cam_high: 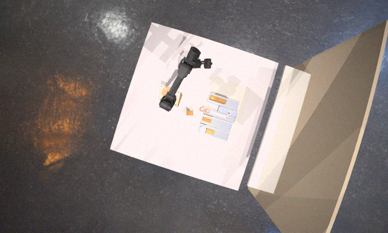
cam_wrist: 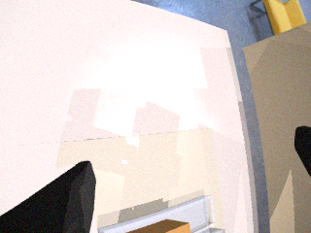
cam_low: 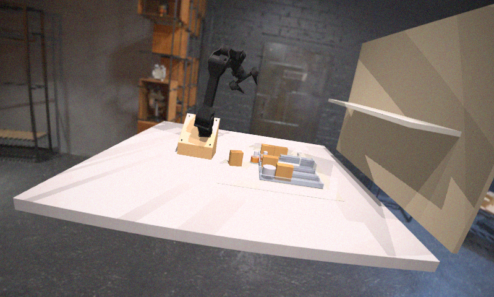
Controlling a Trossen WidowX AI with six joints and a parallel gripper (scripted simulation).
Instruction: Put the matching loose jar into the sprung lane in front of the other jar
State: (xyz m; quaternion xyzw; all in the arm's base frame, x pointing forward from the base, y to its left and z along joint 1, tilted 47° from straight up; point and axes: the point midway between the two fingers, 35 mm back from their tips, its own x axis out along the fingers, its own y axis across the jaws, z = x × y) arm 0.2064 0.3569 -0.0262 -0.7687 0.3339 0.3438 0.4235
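Right now the brown box is 3 cm behind my gripper tip, 37 cm to the right of it and 33 cm below it.
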